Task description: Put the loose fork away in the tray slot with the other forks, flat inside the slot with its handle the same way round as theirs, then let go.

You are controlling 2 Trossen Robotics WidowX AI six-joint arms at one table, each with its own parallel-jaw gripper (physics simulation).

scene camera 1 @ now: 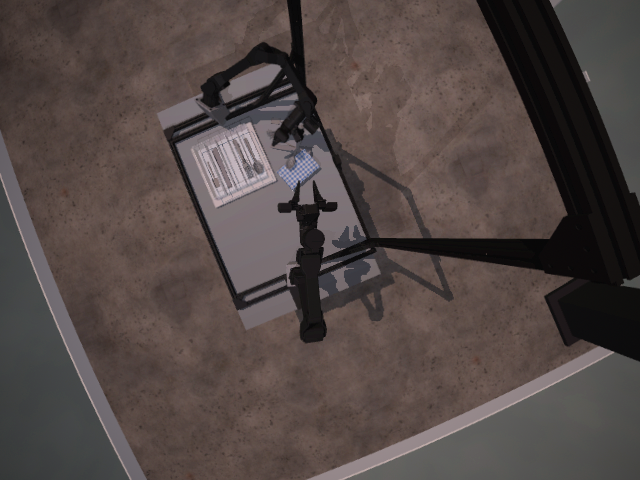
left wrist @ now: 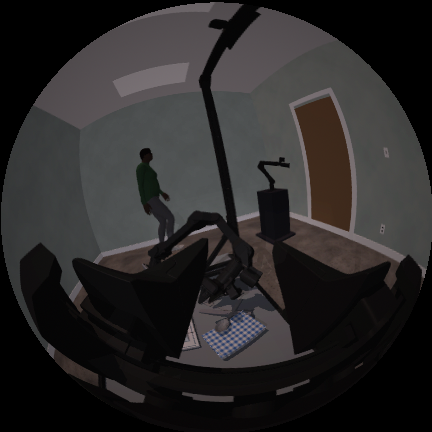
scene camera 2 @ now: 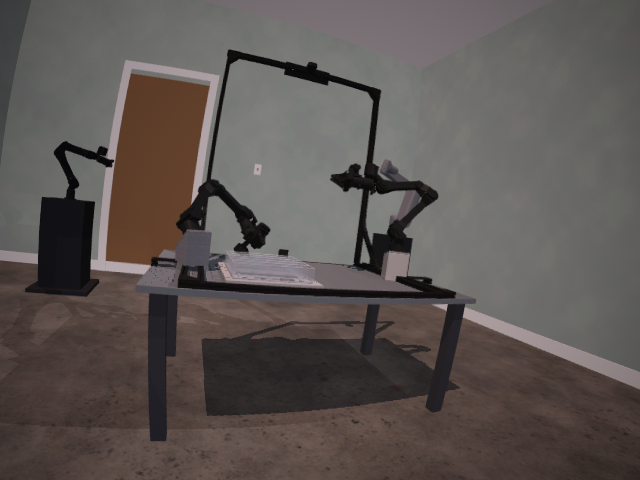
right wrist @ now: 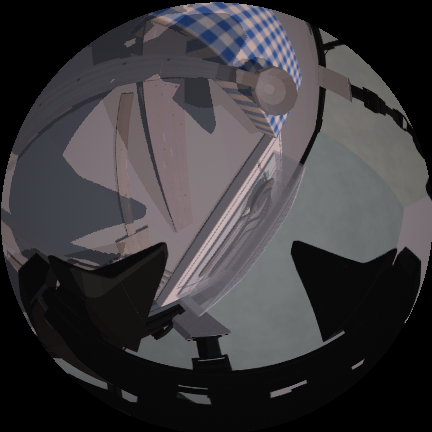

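In scene camera 1 a pale piece that looks like the loose fork point(scene camera 1: 271, 133) shows beside the right gripper point(scene camera 1: 287, 139) point(scene camera 2: 241, 248) point(right wrist: 230, 245). The fork is mostly hidden by the arm and, in the right wrist view, by a finger. The right gripper is wide open, low over the table right of the tray point(scene camera 1: 247, 191) point(scene camera 2: 306, 283) point(right wrist: 218, 220), with nothing between its fingers. In the tray, the forks point(scene camera 1: 248, 168) lie beside the spoons point(scene camera 1: 257, 165), heads toward the picture's bottom. The left gripper point(scene camera 1: 306, 182) point(scene camera 2: 333, 179) point(left wrist: 241, 243) is half open and empty, high above the table below the napkin.
A blue checked napkin point(scene camera 1: 305, 170) point(left wrist: 237, 341) point(right wrist: 272, 37) lies right of the tray, with a loose spoon point(scene camera 1: 291, 162) point(left wrist: 223, 324) point(right wrist: 276, 90) on it. Two long flat utensils, one pinkish point(right wrist: 170, 150) and one narrow point(right wrist: 124, 165), lie between napkin and fork. The tray has clear upright walls.
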